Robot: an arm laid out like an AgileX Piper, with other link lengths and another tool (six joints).
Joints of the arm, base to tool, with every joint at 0 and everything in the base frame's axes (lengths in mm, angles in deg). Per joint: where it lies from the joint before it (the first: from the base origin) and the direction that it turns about. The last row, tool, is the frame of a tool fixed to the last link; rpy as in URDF.
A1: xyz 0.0 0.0 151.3 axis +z
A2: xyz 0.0 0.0 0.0 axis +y
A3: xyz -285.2 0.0 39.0 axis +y
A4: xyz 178.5 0.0 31.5 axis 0.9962 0 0.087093
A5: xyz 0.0 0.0 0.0 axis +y
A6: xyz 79.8 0.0 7.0 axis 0.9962 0 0.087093
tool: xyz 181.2 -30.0 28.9 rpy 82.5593 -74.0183 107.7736
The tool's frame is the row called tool.
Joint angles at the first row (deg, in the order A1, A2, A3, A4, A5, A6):
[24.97, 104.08, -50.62, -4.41, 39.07, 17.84]
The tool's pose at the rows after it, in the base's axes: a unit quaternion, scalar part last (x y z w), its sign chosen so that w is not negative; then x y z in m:
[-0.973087 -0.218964 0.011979 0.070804 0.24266 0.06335 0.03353]
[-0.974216 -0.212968 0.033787 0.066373 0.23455 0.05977 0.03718]
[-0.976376 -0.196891 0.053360 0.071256 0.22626 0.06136 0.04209]
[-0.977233 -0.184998 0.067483 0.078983 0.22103 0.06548 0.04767]
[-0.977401 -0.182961 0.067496 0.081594 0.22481 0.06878 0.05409]
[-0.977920 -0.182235 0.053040 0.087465 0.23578 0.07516 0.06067]
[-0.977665 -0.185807 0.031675 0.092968 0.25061 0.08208 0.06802]
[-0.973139 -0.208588 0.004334 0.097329 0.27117 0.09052 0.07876]
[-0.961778 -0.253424 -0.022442 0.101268 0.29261 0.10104 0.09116]
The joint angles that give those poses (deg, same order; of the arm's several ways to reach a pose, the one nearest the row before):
[24.97, 104.08, -51.04, -4.18, 41.57, 17.97]
[24.97, 104.08, -52.63, -3.81, 45.77, 18.01]
[24.97, 104.08, -54.80, -2.11, 50.16, 18.36]
[24.97, 104.08, -57.14, -0.38, 53.98, 18.40]
[24.98, 104.08, -59.72, 0.00, 56.50, 18.41]
[24.97, 104.08, -62.48, 0.30, 57.50, 18.50]
[24.97, 104.08, -65.33, 0.30, 57.80, 18.34]
[24.97, 104.08, -69.00, 0.00, 58.07, 16.16]
[24.97, 104.08, -72.73, 0.00, 58.20, 11.17]

